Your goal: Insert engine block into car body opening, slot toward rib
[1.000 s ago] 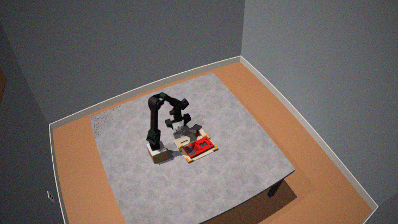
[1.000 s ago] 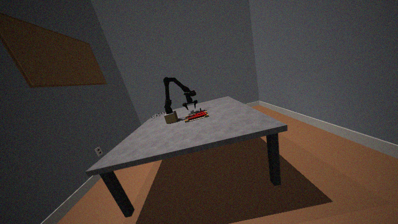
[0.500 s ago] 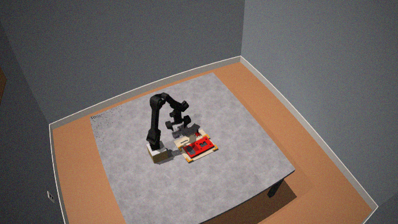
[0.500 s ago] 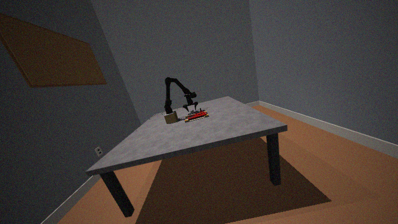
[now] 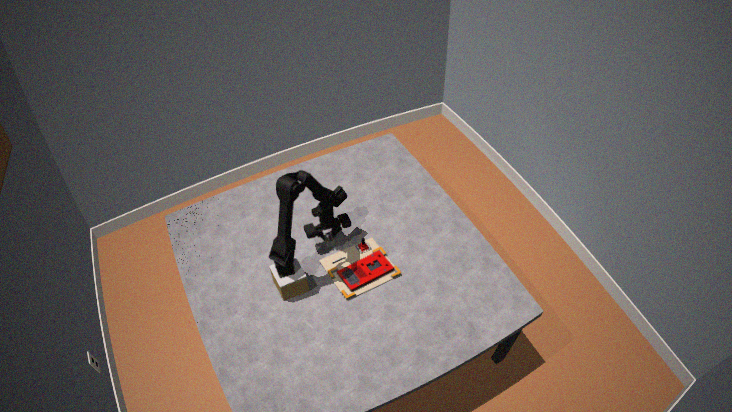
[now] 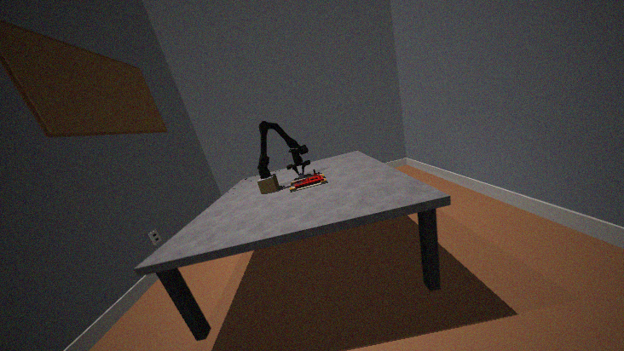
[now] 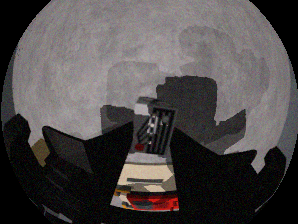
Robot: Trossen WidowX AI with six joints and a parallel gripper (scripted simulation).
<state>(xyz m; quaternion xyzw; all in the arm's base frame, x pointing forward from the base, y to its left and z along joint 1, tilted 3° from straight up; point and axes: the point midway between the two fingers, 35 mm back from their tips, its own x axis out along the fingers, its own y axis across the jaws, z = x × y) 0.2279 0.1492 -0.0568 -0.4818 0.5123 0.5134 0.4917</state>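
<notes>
Now: gripper tip 7 cm short of the cream board, 19 cm to the left of it and 1 cm above it. The rest, counted from my gripper tip: grey engine block 1 cm below.
</notes>
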